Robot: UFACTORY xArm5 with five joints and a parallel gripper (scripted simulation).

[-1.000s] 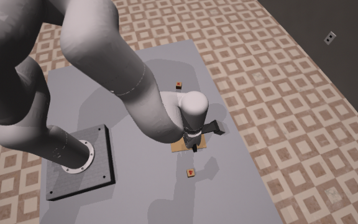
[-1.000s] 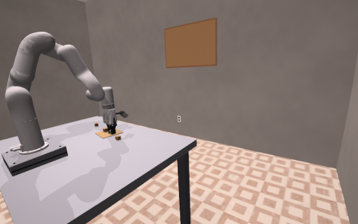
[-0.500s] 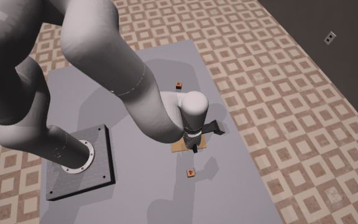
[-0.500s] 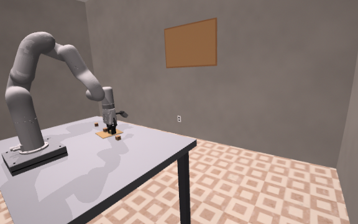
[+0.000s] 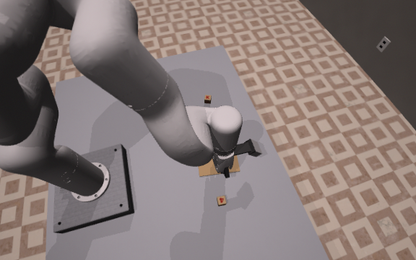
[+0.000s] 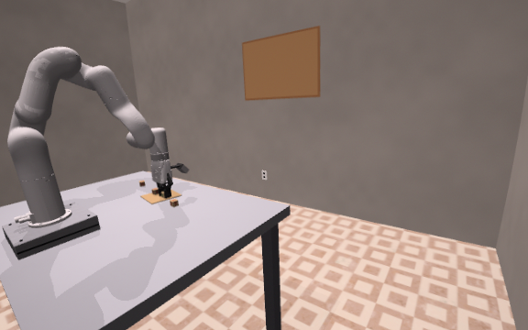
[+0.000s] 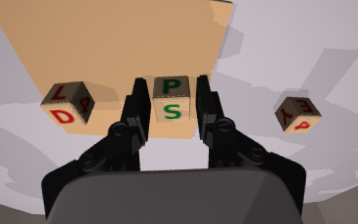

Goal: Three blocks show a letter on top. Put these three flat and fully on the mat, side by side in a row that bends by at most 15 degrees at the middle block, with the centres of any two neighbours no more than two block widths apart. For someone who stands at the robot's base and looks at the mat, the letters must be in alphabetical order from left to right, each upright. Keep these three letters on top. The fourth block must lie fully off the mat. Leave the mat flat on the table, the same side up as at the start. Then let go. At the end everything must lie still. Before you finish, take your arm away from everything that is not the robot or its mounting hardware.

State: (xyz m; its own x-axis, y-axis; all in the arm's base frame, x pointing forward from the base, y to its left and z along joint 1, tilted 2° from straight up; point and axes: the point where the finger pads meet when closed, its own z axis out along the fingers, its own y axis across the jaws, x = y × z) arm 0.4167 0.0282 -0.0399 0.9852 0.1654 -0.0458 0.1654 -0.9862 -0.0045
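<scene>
Now: the tan mat 1 cm behind my hand, 4 cm to the left of it and 2 cm below it. Round my hand: wooden letter block: 1 cm behind, 8 cm to the left, 1 cm below.
</scene>
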